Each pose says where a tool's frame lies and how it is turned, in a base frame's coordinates. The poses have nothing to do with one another.
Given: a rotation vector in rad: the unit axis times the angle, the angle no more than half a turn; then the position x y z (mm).
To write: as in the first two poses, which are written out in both.
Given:
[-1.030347 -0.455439 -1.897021 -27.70 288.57 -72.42]
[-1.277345 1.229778 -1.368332 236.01 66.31 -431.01]
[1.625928 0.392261 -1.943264 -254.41 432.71 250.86]
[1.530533 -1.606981 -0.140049 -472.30 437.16 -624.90]
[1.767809 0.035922 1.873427 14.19 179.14 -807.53]
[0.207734 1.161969 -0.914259 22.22 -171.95 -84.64]
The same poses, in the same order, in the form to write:
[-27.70 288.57 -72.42 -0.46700 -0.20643 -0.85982 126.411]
[236.01 66.31 -431.01 -0.57032 0.54908 -0.61094 128.326]
[-254.41 432.71 250.86 0.63415 0.15299 -0.75792 146.903]
[-472.30 437.16 -624.90 0.68830 -0.72268 -0.06298 127.405]
[14.19 179.14 -807.53 0.68624 0.01394 0.72724 147.598]
[22.22 -171.95 -84.64 0.13913 0.77825 -0.61234 85.545]

